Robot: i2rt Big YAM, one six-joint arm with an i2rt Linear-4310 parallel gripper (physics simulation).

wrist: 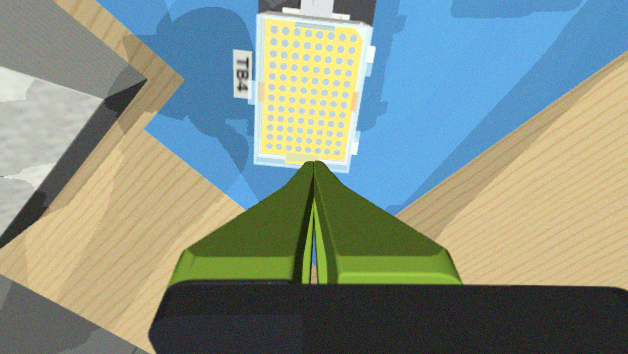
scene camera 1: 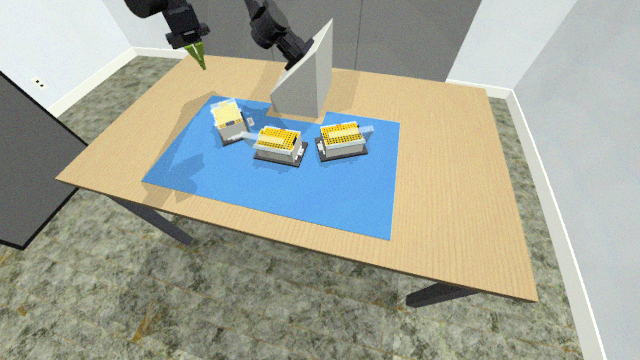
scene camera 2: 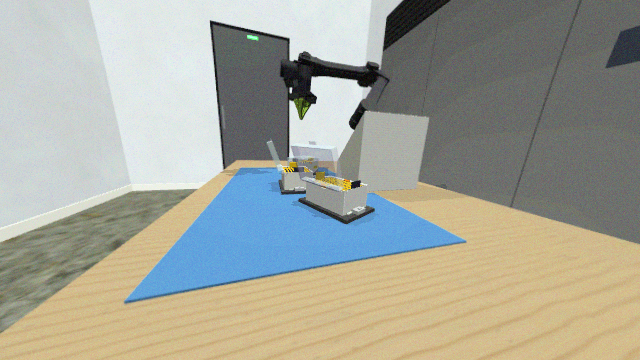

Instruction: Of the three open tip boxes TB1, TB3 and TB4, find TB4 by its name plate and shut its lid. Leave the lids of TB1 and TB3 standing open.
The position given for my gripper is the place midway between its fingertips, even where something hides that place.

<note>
I see my gripper point(scene camera 1: 204, 69), a blue mat point(wrist: 443, 89), a name plate point(wrist: 242, 60) and a tip box point(scene camera 1: 335, 154).
My gripper also shows in the wrist view point(wrist: 313, 175).
</note>
